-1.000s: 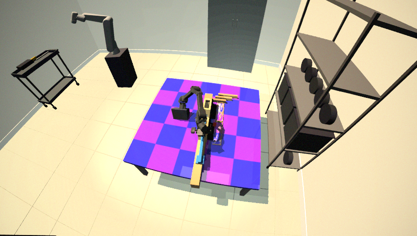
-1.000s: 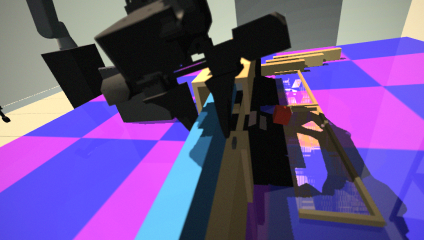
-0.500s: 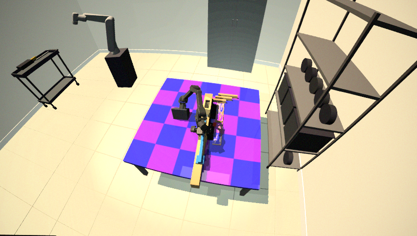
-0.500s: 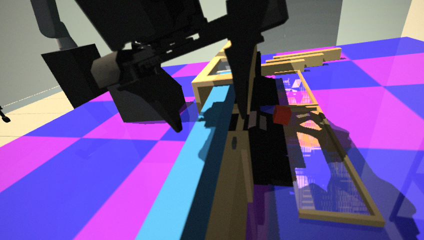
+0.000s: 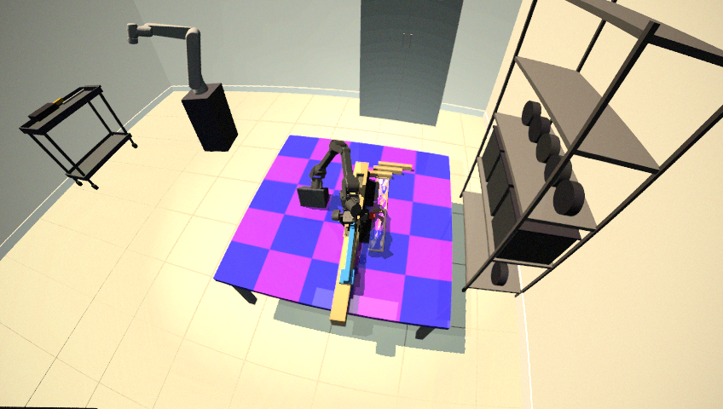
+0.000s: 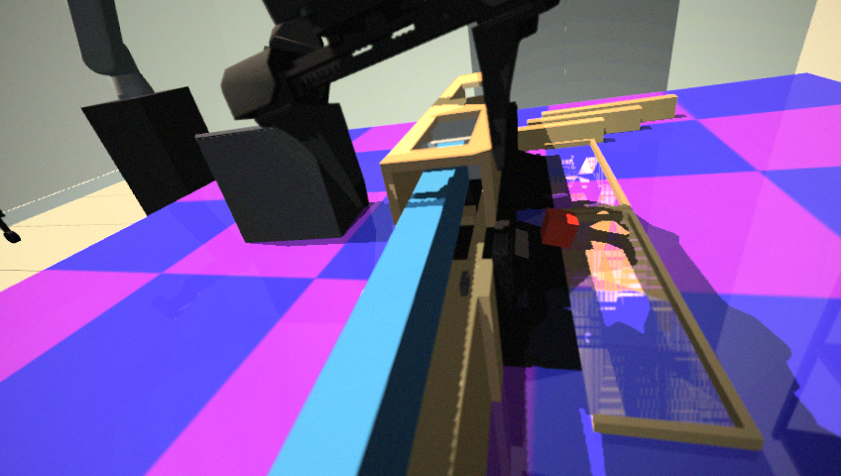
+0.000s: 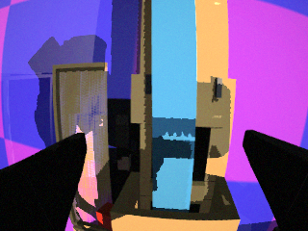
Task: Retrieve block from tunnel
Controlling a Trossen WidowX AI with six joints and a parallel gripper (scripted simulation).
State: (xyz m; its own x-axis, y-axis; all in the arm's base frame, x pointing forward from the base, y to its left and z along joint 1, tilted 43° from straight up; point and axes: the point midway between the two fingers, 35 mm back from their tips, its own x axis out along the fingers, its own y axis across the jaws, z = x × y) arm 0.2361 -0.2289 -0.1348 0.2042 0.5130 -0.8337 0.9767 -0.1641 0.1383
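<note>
The tan tunnel is 2 cm ahead of my gripper tip, 3 cm to the left of it and 8 cm below it. Round my gripper tip: small red block 10 cm ahead, 18 cm to the left, 13 cm below.
</note>
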